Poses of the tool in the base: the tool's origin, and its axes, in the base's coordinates. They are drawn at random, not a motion.
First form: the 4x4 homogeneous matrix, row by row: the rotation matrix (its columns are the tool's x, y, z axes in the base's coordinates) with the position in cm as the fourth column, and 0 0 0 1 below. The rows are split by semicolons.
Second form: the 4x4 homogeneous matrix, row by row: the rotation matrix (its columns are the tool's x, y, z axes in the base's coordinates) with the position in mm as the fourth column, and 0 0 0 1 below. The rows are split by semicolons. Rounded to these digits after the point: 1 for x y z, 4 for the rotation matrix.
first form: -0.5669, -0.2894, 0.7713, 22.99; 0.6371, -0.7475, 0.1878, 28.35; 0.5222, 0.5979, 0.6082, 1.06; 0, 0, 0, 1
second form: -0.5669, -0.2894, 0.7713, 229.9; 0.6371, -0.7475, 0.1878, 283.5; 0.5222, 0.5979, 0.6082, 10.6; 0, 0, 0, 1
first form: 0.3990, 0.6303, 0.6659, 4.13; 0.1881, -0.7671, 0.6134, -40.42; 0.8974, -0.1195, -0.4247, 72.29; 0, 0, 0, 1
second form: 0.3990, 0.6303, 0.6659, 41.3; 0.1881, -0.7671, 0.6134, -404.2; 0.8974, -0.1195, -0.4247, 722.9; 0, 0, 0, 1
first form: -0.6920, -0.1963, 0.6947, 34.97; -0.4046, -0.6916, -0.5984, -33.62; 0.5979, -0.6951, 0.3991, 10.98; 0, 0, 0, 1
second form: -0.6920, -0.1963, 0.6947, 349.7; -0.4046, -0.6916, -0.5984, -336.2; 0.5979, -0.6951, 0.3991, 109.8; 0, 0, 0, 1
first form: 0.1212, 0.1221, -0.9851, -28.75; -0.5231, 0.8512, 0.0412, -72.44; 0.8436, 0.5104, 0.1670, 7.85; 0, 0, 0, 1
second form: 0.1212, 0.1221, -0.9851, -287.5; -0.5231, 0.8512, 0.0412, -724.4; 0.8436, 0.5104, 0.1670, 78.5; 0, 0, 0, 1
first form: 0.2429, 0.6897, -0.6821, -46.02; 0.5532, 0.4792, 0.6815, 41.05; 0.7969, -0.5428, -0.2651, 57.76; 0, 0, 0, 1
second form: 0.2429, 0.6897, -0.6821, -460.2; 0.5532, 0.4792, 0.6815, 410.5; 0.7969, -0.5428, -0.2651, 577.6; 0, 0, 0, 1
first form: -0.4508, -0.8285, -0.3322, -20.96; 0.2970, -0.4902, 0.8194, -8.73; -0.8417, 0.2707, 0.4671, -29.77; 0, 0, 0, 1
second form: -0.4508, -0.8285, -0.3322, -209.6; 0.2970, -0.4902, 0.8194, -87.3; -0.8417, 0.2707, 0.4671, -297.7; 0, 0, 0, 1
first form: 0.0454, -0.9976, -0.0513, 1.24; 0.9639, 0.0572, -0.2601, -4.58; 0.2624, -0.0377, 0.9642, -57.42; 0, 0, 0, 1
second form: 0.0454, -0.9976, -0.0513, 12.4; 0.9639, 0.0572, -0.2601, -45.8; 0.2624, -0.0377, 0.9642, -574.2; 0, 0, 0, 1
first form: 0.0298, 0.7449, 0.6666, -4.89; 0.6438, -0.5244, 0.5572, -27.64; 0.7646, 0.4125, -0.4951, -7.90; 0, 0, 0, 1
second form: 0.0298, 0.7449, 0.6666, -48.9; 0.6438, -0.5244, 0.5572, -276.4; 0.7646, 0.4125, -0.4951, -79.0; 0, 0, 0, 1
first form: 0.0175, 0.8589, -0.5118, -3.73; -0.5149, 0.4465, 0.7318, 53.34; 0.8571, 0.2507, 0.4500, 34.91; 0, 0, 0, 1
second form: 0.0175, 0.8589, -0.5118, -37.3; -0.5149, 0.4465, 0.7318, 533.4; 0.8571, 0.2507, 0.4500, 349.1; 0, 0, 0, 1
